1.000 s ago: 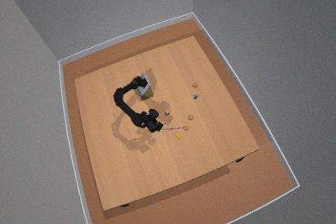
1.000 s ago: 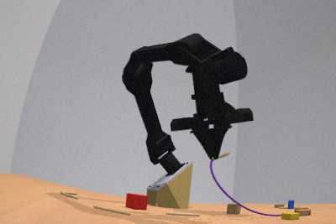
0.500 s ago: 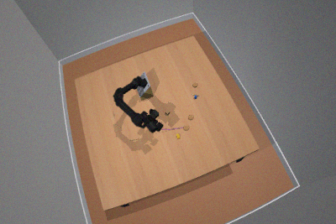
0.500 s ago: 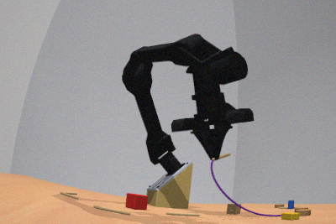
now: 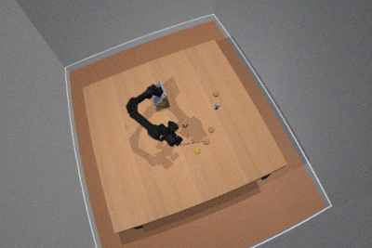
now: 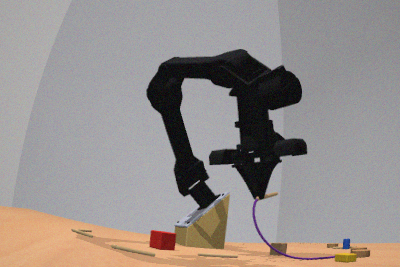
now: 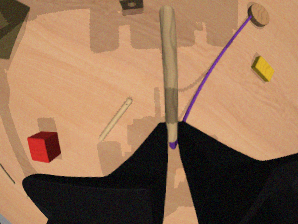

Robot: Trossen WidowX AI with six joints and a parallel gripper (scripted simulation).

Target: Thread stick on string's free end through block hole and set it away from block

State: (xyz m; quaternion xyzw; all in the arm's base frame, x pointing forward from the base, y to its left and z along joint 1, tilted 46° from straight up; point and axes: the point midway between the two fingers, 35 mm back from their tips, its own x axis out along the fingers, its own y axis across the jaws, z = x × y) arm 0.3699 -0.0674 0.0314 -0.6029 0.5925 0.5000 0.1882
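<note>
Now: gripper tip 130 mm to the right of the wooden block, 100 mm above it and 90 mm past it. From my gripper tip the other things lie so: yellow piece (130 mm ahead, 110 mm to the left, 110 mm below); then red cube (150 mm behind, 130 mm to the right, 100 mm below); then thin wooden stick (10 mm to the left, 10 mm behind, 10 mm above).
</note>
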